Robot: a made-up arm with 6 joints.
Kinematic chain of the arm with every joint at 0, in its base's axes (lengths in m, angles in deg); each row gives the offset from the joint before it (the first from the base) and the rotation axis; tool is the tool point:
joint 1: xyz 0 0 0.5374 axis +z
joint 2: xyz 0 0 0 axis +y
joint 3: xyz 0 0 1.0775 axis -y
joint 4: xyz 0 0 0 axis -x
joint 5: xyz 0.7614 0 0 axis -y
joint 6: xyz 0 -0.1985 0 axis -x
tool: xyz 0 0 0
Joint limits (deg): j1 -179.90..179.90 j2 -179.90..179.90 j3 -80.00..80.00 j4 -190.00..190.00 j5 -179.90..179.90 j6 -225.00..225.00
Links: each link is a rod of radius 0.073 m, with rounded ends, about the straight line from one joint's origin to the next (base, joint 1, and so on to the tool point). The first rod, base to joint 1, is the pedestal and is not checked.
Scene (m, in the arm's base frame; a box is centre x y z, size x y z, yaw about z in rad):
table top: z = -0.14
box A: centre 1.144 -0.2 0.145 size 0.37 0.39 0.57 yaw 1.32
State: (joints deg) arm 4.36 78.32 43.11 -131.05 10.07 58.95
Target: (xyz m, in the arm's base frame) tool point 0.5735 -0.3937 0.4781
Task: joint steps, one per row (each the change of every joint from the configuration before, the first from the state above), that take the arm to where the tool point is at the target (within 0.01 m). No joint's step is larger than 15 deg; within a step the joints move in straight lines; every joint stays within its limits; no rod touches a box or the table.
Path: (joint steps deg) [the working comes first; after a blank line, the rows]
Joints at the target: -40.32 48.35 -36.26 -110.93 10.07 58.95
Straight joint move there: touches box A.

1: -14.49 -8.56 -6.12 1.96 -2.42 0.69
2: -14.50 -8.57 -6.13 1.96 -2.42 0.69
3: -14.49 -8.56 -6.12 1.96 -2.42 0.68
4: -14.50 -8.56 -6.12 1.96 -2.42 0.69
5: 3.33 1.07 -13.72 3.07 2.42 -0.69
6: 3.32 1.07 -13.72 3.07 2.42 -0.68
7: 3.33 1.07 -13.72 3.07 2.42 -0.69
8: 3.32 1.07 -13.72 3.07 2.42 -0.69

